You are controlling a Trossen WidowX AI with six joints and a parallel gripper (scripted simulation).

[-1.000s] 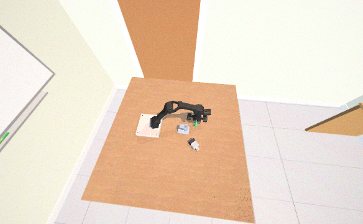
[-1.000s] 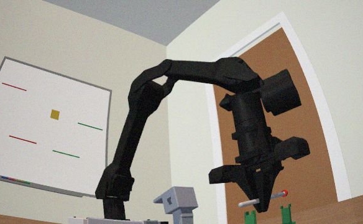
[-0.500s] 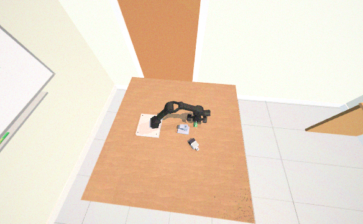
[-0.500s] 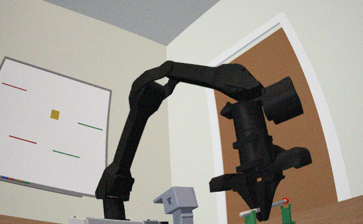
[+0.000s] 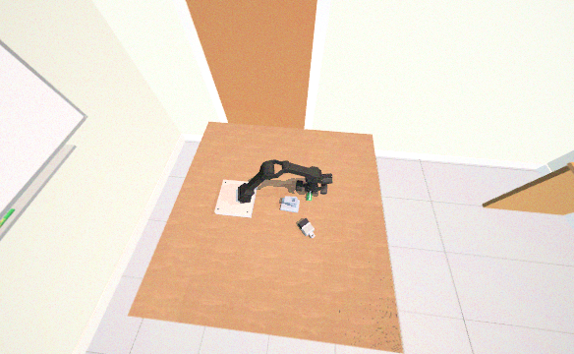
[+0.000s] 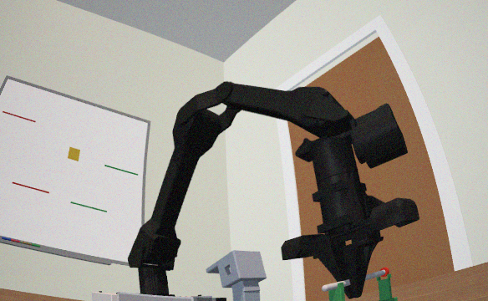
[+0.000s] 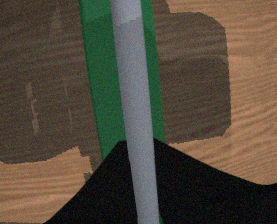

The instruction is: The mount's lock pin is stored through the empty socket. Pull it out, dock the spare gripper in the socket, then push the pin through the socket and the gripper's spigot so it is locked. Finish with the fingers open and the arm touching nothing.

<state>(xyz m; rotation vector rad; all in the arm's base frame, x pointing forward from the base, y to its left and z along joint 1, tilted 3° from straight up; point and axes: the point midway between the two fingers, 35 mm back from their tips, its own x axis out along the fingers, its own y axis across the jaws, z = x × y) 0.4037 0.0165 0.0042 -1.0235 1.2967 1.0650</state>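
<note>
The green stand lies 20 mm to the left of my gripper tip. The rest, counted from my gripper tip: grey mount: 120 mm behind, 70 mm to the right, 30 mm above; spare gripper: 40 mm behind, 230 mm to the right.
</note>
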